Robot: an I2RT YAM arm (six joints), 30 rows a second.
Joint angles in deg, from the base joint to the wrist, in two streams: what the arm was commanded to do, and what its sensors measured. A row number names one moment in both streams.
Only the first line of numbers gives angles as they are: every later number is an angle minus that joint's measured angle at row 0.
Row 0, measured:
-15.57 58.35 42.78 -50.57 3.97 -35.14
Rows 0 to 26, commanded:
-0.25 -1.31 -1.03 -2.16 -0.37 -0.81
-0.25 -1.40 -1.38 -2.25 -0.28 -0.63
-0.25 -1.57 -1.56 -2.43 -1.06 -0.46
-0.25 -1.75 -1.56 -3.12 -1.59 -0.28
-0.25 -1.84 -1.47 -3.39 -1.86 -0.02
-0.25 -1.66 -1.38 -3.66 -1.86 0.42
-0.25 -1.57 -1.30 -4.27 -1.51 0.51
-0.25 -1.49 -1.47 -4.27 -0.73 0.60
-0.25 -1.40 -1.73 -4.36 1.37 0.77
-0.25 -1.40 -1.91 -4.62 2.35 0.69
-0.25 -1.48 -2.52 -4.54 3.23 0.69
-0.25 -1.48 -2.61 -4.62 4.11 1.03
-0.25 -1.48 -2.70 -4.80 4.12 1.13
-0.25 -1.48 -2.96 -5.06 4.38 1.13
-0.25 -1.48 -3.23 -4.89 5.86 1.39
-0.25 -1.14 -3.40 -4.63 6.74 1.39
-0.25 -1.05 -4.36 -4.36 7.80 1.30
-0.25 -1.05 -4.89 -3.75 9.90 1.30
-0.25 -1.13 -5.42 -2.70 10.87 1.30
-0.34 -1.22 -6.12 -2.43 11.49 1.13
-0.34 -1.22 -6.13 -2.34 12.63 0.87
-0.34 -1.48 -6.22 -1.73 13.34 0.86
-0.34 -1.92 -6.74 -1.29 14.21 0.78
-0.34 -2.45 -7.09 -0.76 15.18 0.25
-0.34 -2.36 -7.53 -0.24 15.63 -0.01
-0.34 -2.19 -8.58 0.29 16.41 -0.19
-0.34 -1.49 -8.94 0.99 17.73 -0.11
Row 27, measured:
0.00 -1.31 -7.45 -1.77 12.32 0.20
